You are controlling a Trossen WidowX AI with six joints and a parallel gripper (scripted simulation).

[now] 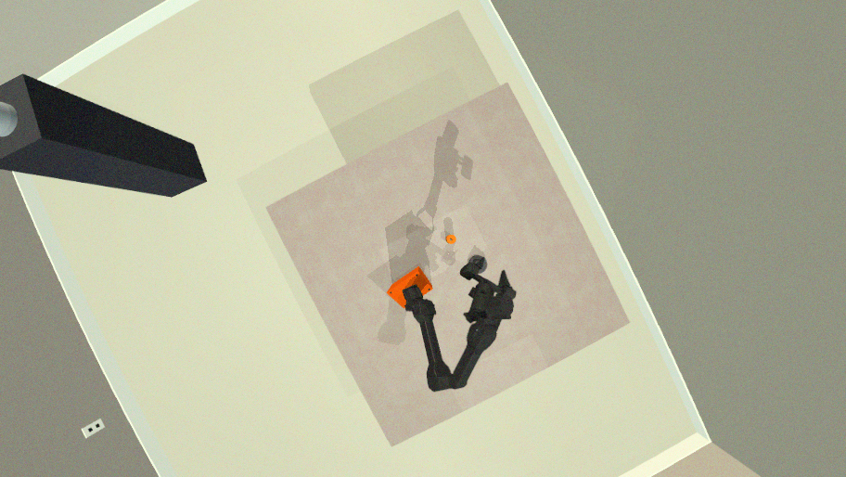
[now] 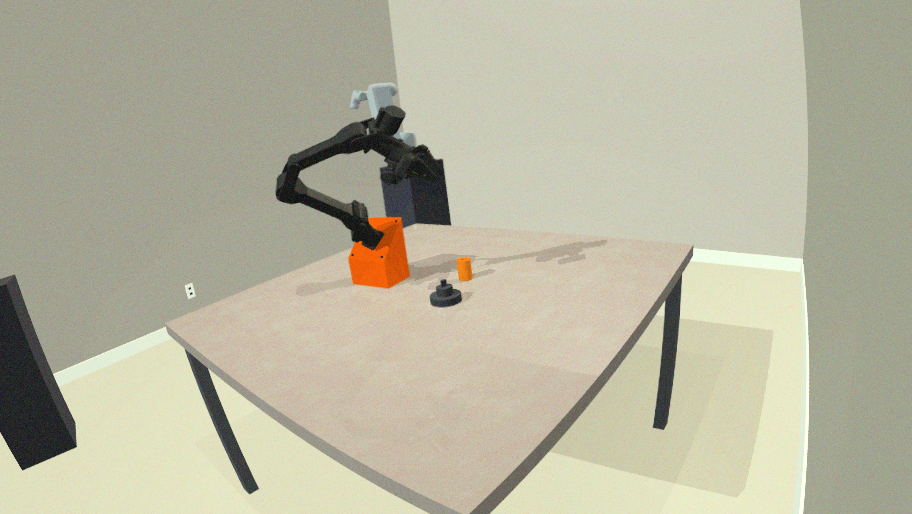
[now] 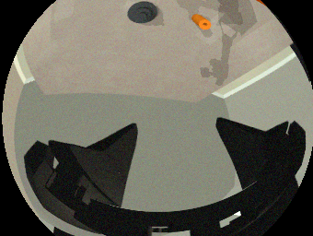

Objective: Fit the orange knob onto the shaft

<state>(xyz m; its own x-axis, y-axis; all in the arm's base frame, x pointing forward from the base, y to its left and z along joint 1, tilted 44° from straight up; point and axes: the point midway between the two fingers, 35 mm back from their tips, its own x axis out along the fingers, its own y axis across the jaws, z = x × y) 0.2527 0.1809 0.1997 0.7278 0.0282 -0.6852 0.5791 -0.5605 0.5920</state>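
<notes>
Now: gripper tip 80 mm past the orange knob, 120 mm to the right of it and 300 mm above it. From my gripper tip the other things lie so: dark round pedestal: 30 mm to the right, 300 mm below.
</notes>
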